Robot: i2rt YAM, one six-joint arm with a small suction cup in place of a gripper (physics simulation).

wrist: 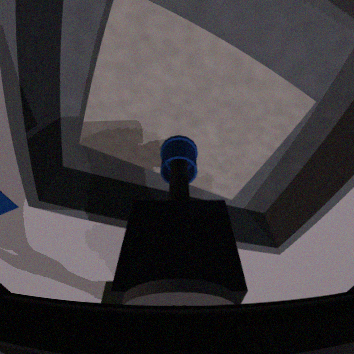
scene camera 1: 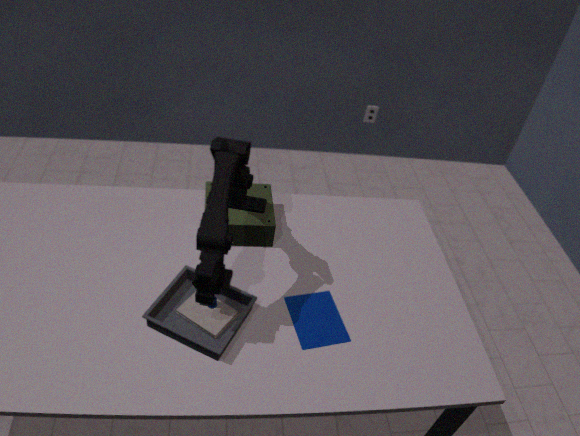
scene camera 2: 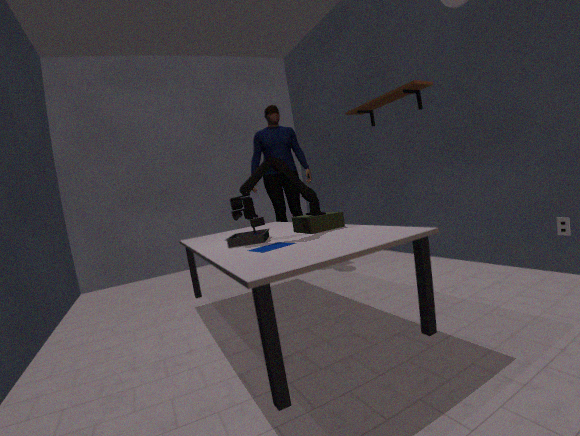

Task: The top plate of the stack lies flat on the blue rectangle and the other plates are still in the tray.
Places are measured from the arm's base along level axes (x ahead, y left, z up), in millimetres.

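Pixels of known places: hand, tool point: point(wrist: 178, 146) point(scene camera 1: 212, 306); arm's base, link origin: point(scene camera 1: 236, 202) point(scene camera 2: 315, 214).
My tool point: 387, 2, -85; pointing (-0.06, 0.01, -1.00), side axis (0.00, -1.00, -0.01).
Observation:
For each thing: its top centre in the pictures, then the offset to it from my tool point, as dx, dy, dz. "*": a spot on its surface instead. Level surfaces: height alone.
- grey tray, top centre: point(wrist: 221, 122) point(scene camera 1: 201, 306) point(scene camera 2: 248, 233) +39, -24, +41
- white table, surface height: dz -9
- blue rectangle, surface spot: point(scene camera 1: 317, 319) point(scene camera 2: 271, 247) * -24, +315, -8
A stack of pale square plates point(scene camera 1: 205, 317) point(wrist: 197, 105) lies in the grey tray point(scene camera 1: 179, 335) point(scene camera 2: 247, 238) point(wrist: 305, 182) on the white table point(scene camera 1: 83, 244). My blue suction cup point(scene camera 1: 212, 304) point(wrist: 179, 156) is down on the top plate, close to its near edge, and looks pressed onto it. In scene camera 2 the cup point(scene camera 2: 254, 228) reaches into the tray. The blue rectangle point(scene camera 1: 317, 319) point(scene camera 2: 271, 246) lies flat on the table to the right of the tray, with nothing on it. A corner of the rectangle shows at the left edge of the wrist view point(wrist: 5, 204).
The arm's green base block point(scene camera 1: 253, 225) point(scene camera 2: 318, 221) stands behind the tray. A person in a blue top point(scene camera 2: 280, 163) stands behind the table's far side. A wooden shelf point(scene camera 2: 389, 97) hangs on the right wall.

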